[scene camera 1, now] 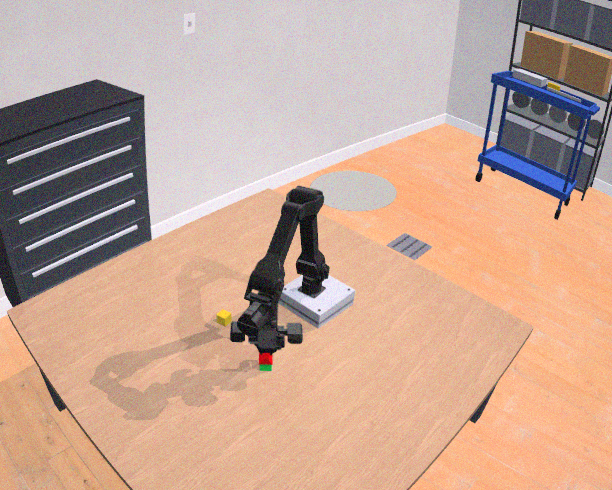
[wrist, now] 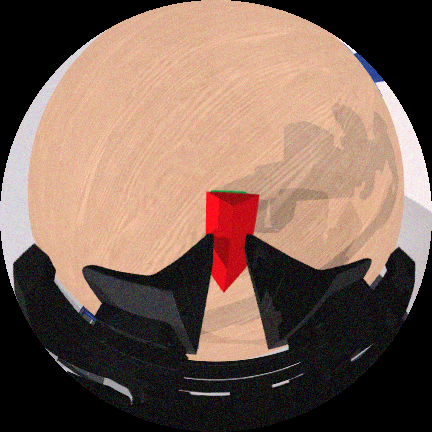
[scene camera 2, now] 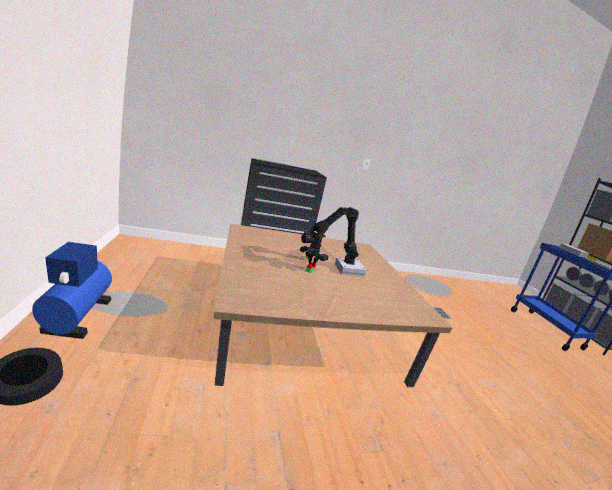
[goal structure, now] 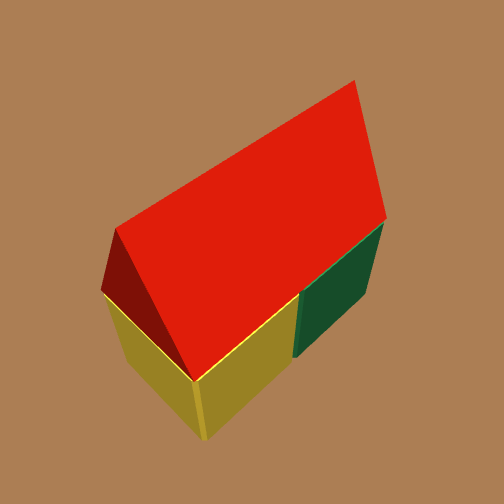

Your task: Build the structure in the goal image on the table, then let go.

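Seen in the pictures: gripper, fingertip midpoint: (scene camera 1: 266, 354) (wrist: 228, 239) (scene camera 2: 311, 265); arm's base at its link origin: (scene camera 1: 311, 289) (scene camera 2: 349, 262).
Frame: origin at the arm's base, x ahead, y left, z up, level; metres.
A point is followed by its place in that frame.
Note:
A red block with a pointed top (scene camera 1: 265, 359) {y 0.078, x 0.330, z -0.004 m} (scene camera 2: 312, 265) (wrist: 232, 215) {y 0.078, x 0.324, z 0.006 m} sits directly above a green block (scene camera 1: 265, 367) {y 0.076, x 0.327, z -0.040 m} (scene camera 2: 309, 270) {y 0.083, x 0.319, z -0.040 m} (wrist: 228, 191) {y 0.076, x 0.326, z -0.051 m} on the wooden table (scene camera 1: 388, 387) {y 0.382, x 0.174, z -0.055 m} (scene camera 2: 326, 301) {y 0.425, x 0.331, z -0.056 m}. In the wrist view a thin strip of green shows past the red block's far edge. My gripper (scene camera 1: 266, 352) {y 0.061, x 0.305, z -0.014 m} (scene camera 2: 313, 262) {y 0.061, x 0.305, z -0.014 m} (wrist: 228, 239) {y 0.061, x 0.305, z -0.014 m} points down and is shut on the red block's upper part, with a finger on each side; the fingers hide its top in scene camera 1. A yellow cube (scene camera 1: 224, 317) {y -0.134, x 0.256, z -0.023 m} stands apart on the table, behind and left of the stack.
The arm's pale base plate (scene camera 1: 332, 302) {y 0.085, x 0.014, z 0.000 m} (scene camera 2: 351, 268) {y 0.094, x 0.028, z -0.002 m} stands on the table behind and right of the stack. A dark drawer cabinet (scene camera 1: 76, 188) (scene camera 2: 283, 196) stands beyond the table. A blue cart (scene camera 1: 531, 170) (scene camera 2: 554, 316) is farther off at the right.

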